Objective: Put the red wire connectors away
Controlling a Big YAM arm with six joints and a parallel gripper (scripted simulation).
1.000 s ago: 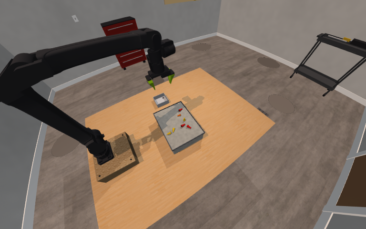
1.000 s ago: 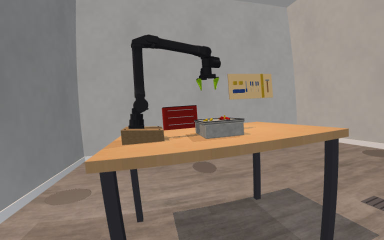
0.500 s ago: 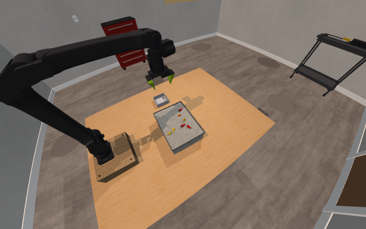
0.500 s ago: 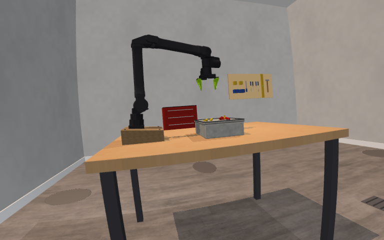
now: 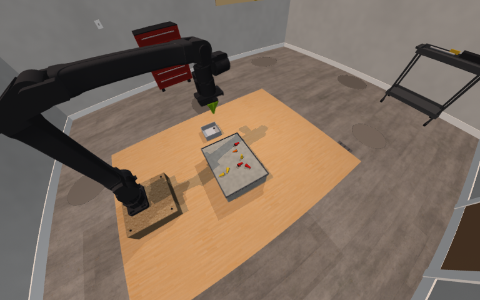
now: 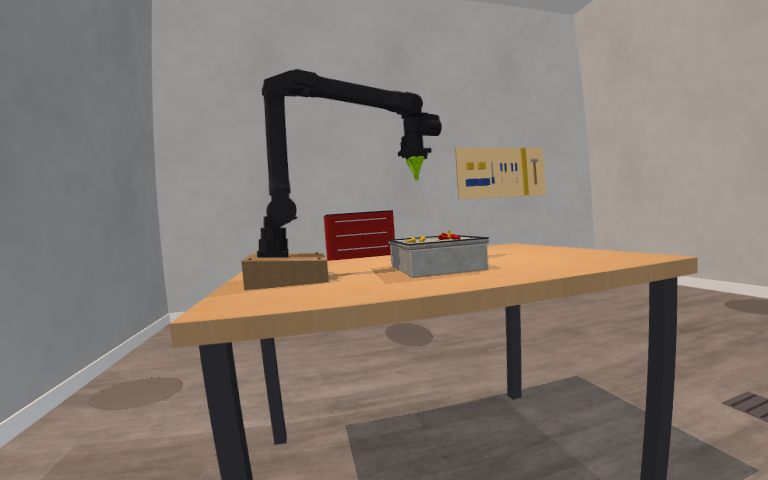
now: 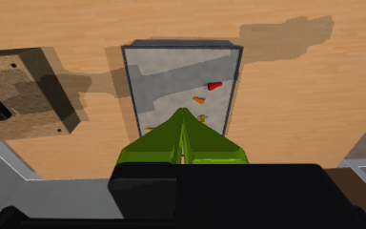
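My gripper is now 20 cm above the orange connector, 10 cm to the left of it and 3 cm short of it. The rest, counted from my hand: grey tool case 23 cm below, 14 cm to the right, 1 cm behind.
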